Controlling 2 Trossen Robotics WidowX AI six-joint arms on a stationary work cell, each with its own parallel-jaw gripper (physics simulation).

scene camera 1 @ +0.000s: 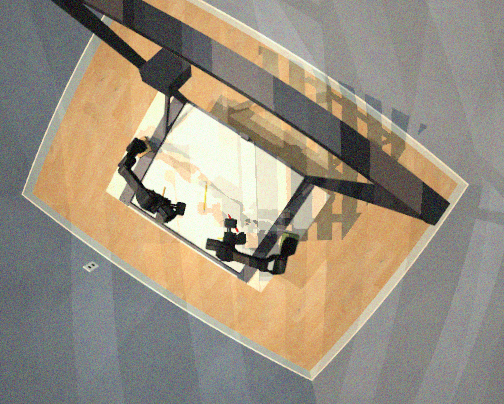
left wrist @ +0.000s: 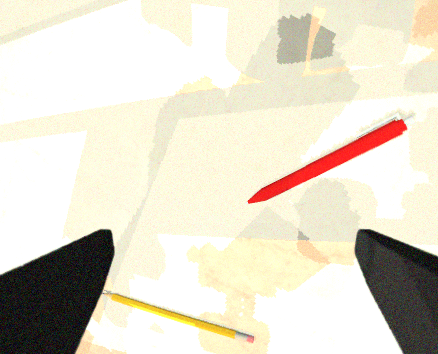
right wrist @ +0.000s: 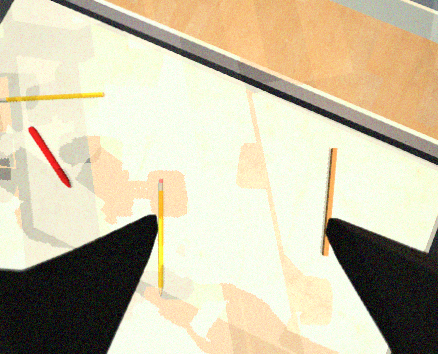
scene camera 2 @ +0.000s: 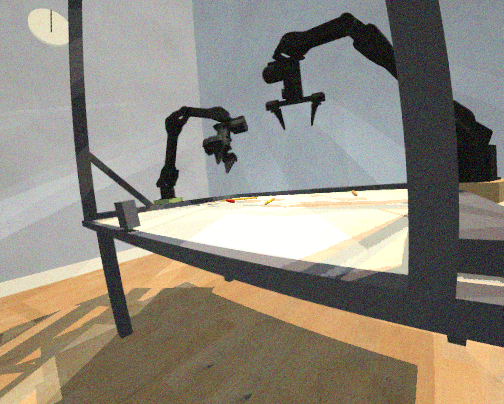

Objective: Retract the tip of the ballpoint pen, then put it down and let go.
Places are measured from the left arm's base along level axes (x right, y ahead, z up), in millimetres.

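Pixels of known places: left gripper, fingertip midpoint: [left wrist: 235, 241] [scene camera 2: 223, 168]; right gripper, fingertip midpoint: [right wrist: 241, 224] [scene camera 2: 298, 127]; left arm's base, origin of the base link: [scene camera 1: 289, 242] [scene camera 2: 168, 198]; right arm's base, origin of the base link: [scene camera 1: 141, 146] [scene camera 2: 473, 181].
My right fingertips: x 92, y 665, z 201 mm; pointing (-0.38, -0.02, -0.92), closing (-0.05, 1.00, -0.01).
Ahead of a thing's pixels: the offset from my right fingertips to its middle. "spot": to the spot under its first point.
The red ballpoint pen @(dx -59, dy -308, dz -235 mm) [left wrist: 330, 161] [right wrist: 50, 157] [scene camera 2: 230, 201] lies flat on the white table. In the left wrist view its pointed end faces lower left, and its other end, with a clip and a thin pale stub, faces upper right. In scene camera 1 the left arm partly covers the pen @(spot: dx -92, dy -334, dz -229 mm) [scene camera 1: 236, 229]. My left gripper [left wrist: 235, 241] [scene camera 2: 223, 165] is open and empty, above the table, with the pen beyond its fingertips. My right gripper [right wrist: 241, 224] [scene camera 2: 298, 126] is open and empty, high above the table, with the pen off to the left in its wrist view.
A yellow pencil [left wrist: 175, 316] [right wrist: 55, 97] lies near the pen. Another yellow pencil @(dx +61, dy -107, dz -236 mm) [right wrist: 161, 235] [scene camera 1: 205, 196] [scene camera 2: 270, 201] and an orange stick @(dx -16, dy +164, dz -236 mm) [right wrist: 330, 200] [scene camera 2: 354, 193] lie on the table under the right gripper. A dark frame post [scene camera 2: 430, 150] stands at the right in scene camera 2.
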